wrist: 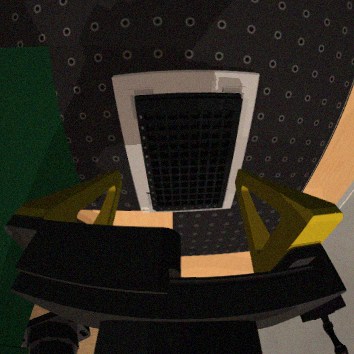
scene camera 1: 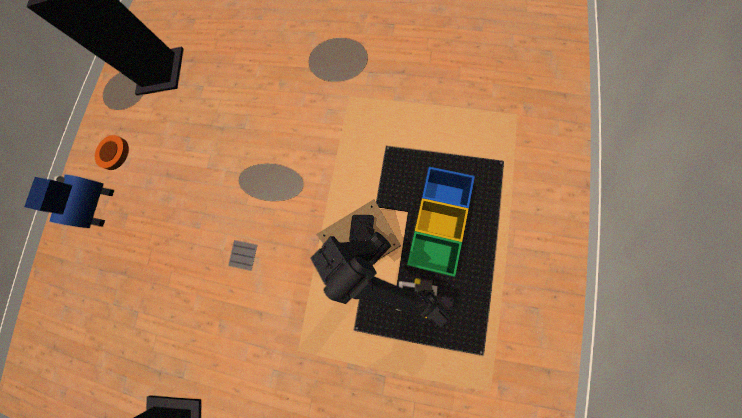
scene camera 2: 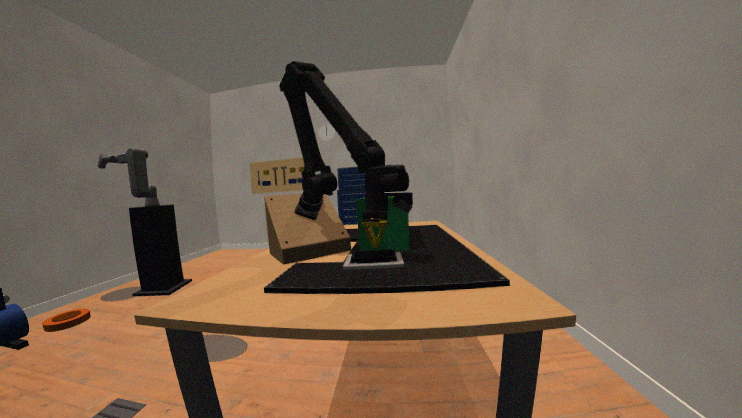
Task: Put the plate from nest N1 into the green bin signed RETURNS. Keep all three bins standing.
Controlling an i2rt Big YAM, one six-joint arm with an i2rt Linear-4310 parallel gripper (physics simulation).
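Where they show: gripper, fingertip midpoint: (wrist: 177,175) (scene camera 2: 376,245); arm's base, link origin: (wrist: 51,329) (scene camera 1: 361,228) (scene camera 2: 309,207).
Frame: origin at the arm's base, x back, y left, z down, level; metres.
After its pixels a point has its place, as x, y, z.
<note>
The black, grid-patterned plate (scene camera 2: 372,256) @[-0.198, -0.317, 0.132] (wrist: 187,150) @[-0.222, -0.293, 0.133] lies in a light grey nest frame (scene camera 1: 406,284) (scene camera 2: 399,261) (wrist: 127,115). My gripper (scene camera 2: 374,246) @[-0.215, -0.282, 0.108] (wrist: 177,175) @[-0.215, -0.282, 0.108] is open and empty, pointing down low above the plate, with its yellow fingers on either side of it in the wrist view. In scene camera 1 the arm hides most of the plate and nest. The green bin (scene camera 1: 436,255) @[-0.303, -0.117, 0.155] (scene camera 2: 395,231) @[-0.298, -0.184, 0.091] (wrist: 25,105) @[-0.300, -0.184, 0.116] stands upright beside the nest, on the left in the wrist view. No N1 label or RETURNS sign can be read.
The yellow bin (scene camera 1: 440,223) @[-0.332, 0.022, 0.156] and blue bin (scene camera 1: 449,193) @[-0.385, 0.154, 0.155] stand upright in a row beyond the green one on the black perforated mat (scene camera 1: 467,316) @[-0.411, -0.377, 0.157] (scene camera 2: 441,276) @[-0.338, -0.459, 0.157]. A wooden wedge (scene camera 1: 337,227) @[0.086, 0.004, -0.040] (scene camera 2: 306,236) @[0.003, -0.120, 0.095] under the arm's base stands beside the mat.
</note>
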